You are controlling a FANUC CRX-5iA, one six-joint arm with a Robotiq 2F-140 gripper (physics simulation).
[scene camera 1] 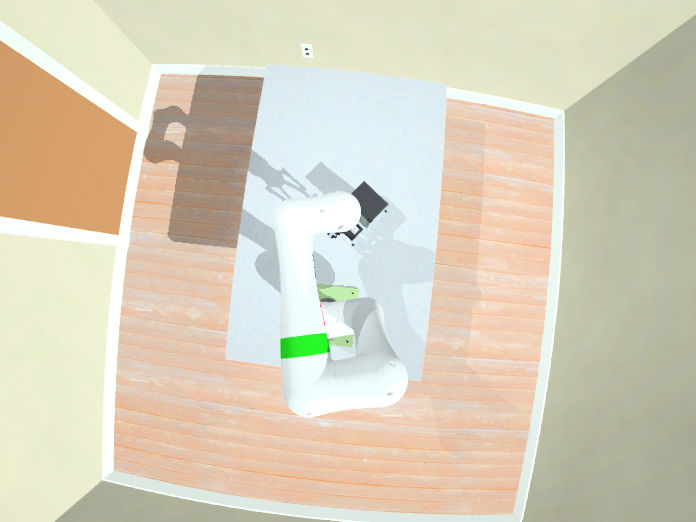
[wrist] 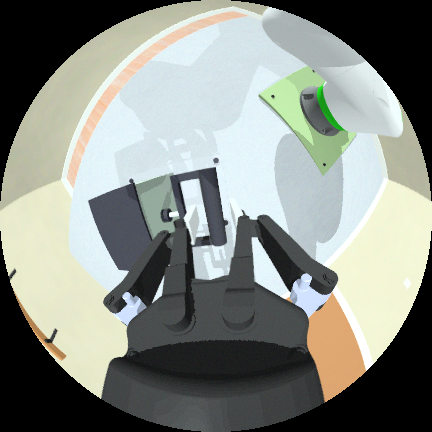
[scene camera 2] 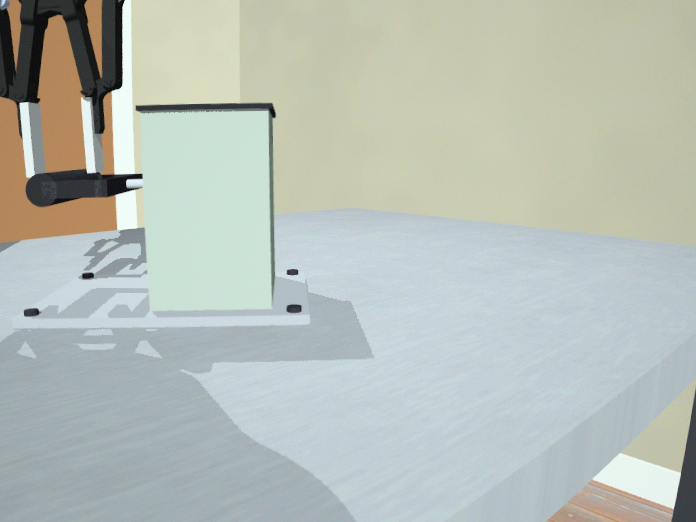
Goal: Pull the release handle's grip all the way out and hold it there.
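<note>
The release handle's black grip (scene camera 1: 354,233) (scene camera 2: 42,189) (wrist: 215,210) is a thick round bar on a rectangular frame. It sticks out sideways from a pale green box (scene camera 2: 208,207) (wrist: 156,200) with a dark lid (scene camera 1: 369,201) (wrist: 119,225). A short white rod (scene camera 2: 134,183) shows between frame and box. My gripper (scene camera 2: 64,165) (wrist: 213,209) points down, partly open, its pale fingertips at the grip's height or slightly above. In the wrist view one fingertip is on the box side of the bar and the other on its outer side. Contact cannot be told. The arm hides most of the gripper in scene camera 1.
The box stands on a pale base plate (scene camera 2: 224,318) with black bolts, on the light grey table (scene camera 1: 348,123) (scene camera 2: 449,337). A small black knob (wrist: 166,215) sits on the box's handle side, near one finger. The arm's green mounting plate (scene camera 1: 340,292) (wrist: 287,105) is at its base.
</note>
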